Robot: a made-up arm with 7 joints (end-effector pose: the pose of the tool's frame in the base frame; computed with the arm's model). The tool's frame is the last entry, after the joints. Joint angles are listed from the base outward.
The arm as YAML. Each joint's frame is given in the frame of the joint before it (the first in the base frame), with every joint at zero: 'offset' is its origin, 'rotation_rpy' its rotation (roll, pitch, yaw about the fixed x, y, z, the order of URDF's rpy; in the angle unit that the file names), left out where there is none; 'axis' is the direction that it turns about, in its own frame. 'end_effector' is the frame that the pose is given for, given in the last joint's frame.
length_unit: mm
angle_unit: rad
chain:
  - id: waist
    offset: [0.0, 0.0, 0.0]
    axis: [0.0, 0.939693, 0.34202]
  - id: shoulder
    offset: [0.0, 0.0, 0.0]
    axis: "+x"
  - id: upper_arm
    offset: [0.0, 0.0, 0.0]
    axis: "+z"
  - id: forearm
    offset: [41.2, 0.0, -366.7]
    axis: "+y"
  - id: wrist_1
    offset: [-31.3, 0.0, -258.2]
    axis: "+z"
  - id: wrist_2
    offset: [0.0, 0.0, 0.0]
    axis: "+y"
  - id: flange
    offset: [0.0, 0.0, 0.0]
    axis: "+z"
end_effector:
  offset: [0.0, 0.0, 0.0]
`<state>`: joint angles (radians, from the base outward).
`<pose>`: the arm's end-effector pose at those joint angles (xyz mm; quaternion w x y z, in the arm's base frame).
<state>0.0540 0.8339 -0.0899 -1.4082 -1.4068 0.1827 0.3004</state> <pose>267.7 313.0 -328.8 0.4748 0.5956 -0.3021 -0.5732</pose>
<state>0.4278 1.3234 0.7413 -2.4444 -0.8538 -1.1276 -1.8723</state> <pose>164.5 246.2 36.6 0.8308 -0.4749 0.0158 0.2899</pose>
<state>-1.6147 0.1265 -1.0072 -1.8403 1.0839 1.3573 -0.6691</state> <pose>257.1 -357.7 51.6 0.1924 0.0612 -0.3197 -0.9257</pose>
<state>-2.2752 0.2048 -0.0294 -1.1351 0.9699 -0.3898 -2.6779</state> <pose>209.6 -253.8 463.0 0.1829 -0.6523 0.7248 -0.1253</pose>
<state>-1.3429 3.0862 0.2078 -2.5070 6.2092 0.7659 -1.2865</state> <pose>-127.6 -59.1 244.6 0.3480 -0.8303 -0.4349 -0.0192</pose>
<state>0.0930 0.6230 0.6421 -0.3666 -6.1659 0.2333 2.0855</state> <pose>29.6 413.8 -471.1 0.1600 0.0377 -0.3317 0.9290</pose>
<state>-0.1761 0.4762 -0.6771 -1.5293 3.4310 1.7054 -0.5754</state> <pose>303.7 5.3 -404.3 0.0970 -0.9937 0.0475 -0.0307</pose>
